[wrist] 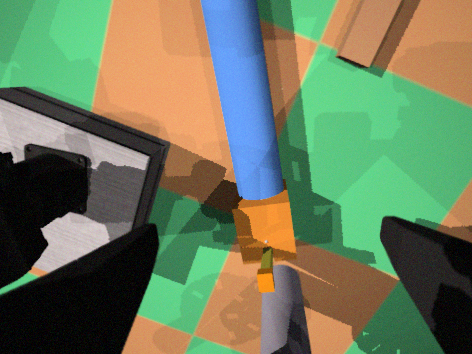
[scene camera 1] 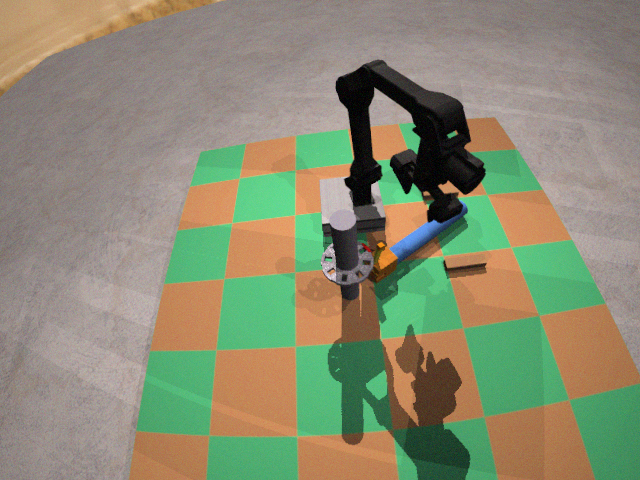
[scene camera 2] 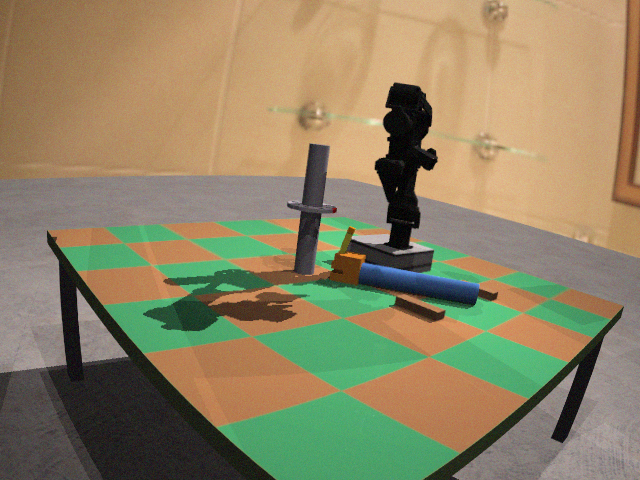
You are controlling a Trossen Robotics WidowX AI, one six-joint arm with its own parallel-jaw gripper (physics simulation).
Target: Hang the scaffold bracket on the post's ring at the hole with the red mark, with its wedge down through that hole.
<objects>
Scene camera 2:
my gripper: 395, 199
scaffold bracket: 350, 268
</objects>
